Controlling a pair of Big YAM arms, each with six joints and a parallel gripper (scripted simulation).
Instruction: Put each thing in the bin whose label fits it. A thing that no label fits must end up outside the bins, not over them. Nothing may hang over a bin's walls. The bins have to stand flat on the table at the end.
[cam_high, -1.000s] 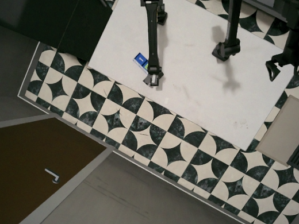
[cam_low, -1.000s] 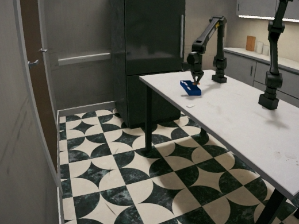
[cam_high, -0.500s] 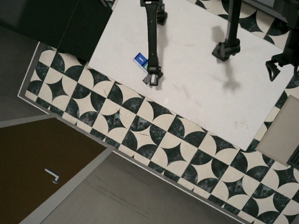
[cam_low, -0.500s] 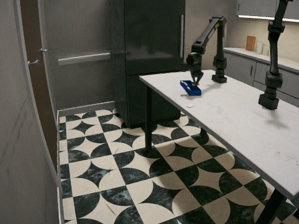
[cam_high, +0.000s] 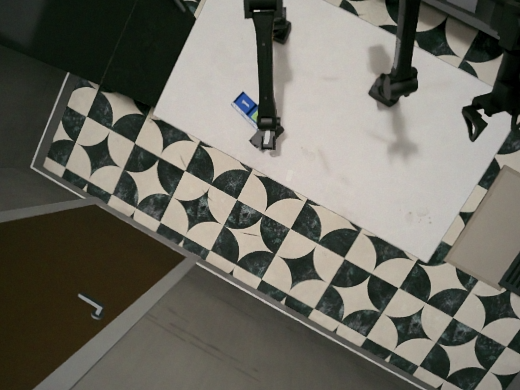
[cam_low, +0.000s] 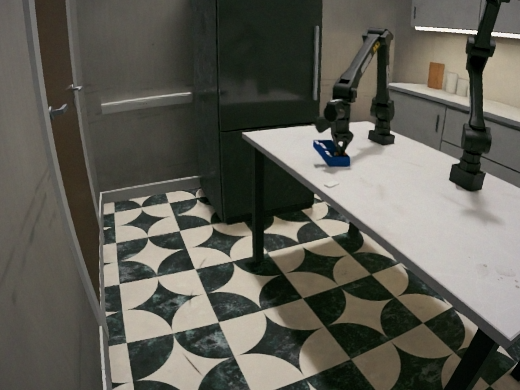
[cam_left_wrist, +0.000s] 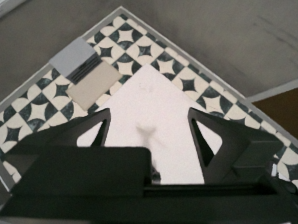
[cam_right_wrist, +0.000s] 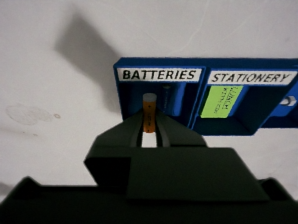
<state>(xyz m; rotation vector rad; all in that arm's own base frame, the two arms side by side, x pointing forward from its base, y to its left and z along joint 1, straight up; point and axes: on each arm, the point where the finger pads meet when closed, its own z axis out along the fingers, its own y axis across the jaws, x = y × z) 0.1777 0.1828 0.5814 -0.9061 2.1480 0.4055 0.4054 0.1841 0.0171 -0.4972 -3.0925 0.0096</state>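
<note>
My right hand is 2 cm past the green piece, 9 cm to the left of it and 3 cm above it. From my right hand the other things lie so: orange cylinder (right at my right hand); then white piece (14 cm ahead, 17 cm to the left, 4 cm below); then tiny grey piece (4 cm behind, 18 cm to the right, 3 cm below).
</note>
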